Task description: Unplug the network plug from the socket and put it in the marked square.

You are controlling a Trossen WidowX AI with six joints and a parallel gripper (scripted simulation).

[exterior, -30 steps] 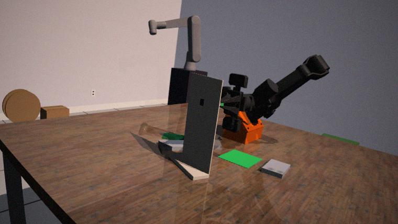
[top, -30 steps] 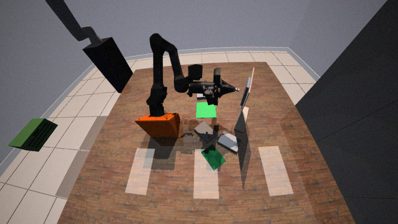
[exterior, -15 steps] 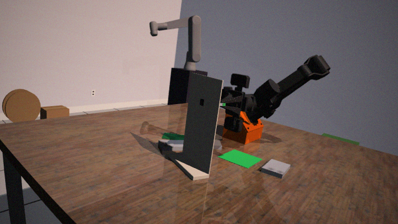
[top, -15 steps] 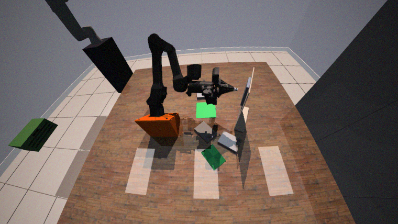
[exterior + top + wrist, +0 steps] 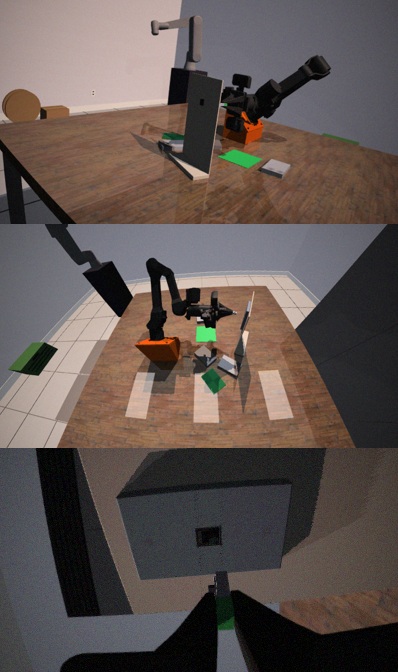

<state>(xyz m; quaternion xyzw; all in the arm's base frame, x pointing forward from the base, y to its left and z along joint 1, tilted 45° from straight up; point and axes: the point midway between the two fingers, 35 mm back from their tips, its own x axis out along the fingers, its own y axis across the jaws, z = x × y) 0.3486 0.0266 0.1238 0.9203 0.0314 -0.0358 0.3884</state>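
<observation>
Right now the green marked square is 200 mm below my gripper tip, 130 mm behind it and 20 mm to the left of it. From my gripper tip the other things lie so: dark green tile (260 mm to the right, 200 mm below, 80 mm behind); grey network plug (right at my gripper tip); grey upright panel (70 mm below, 70 mm ahead, 30 mm to the right).
</observation>
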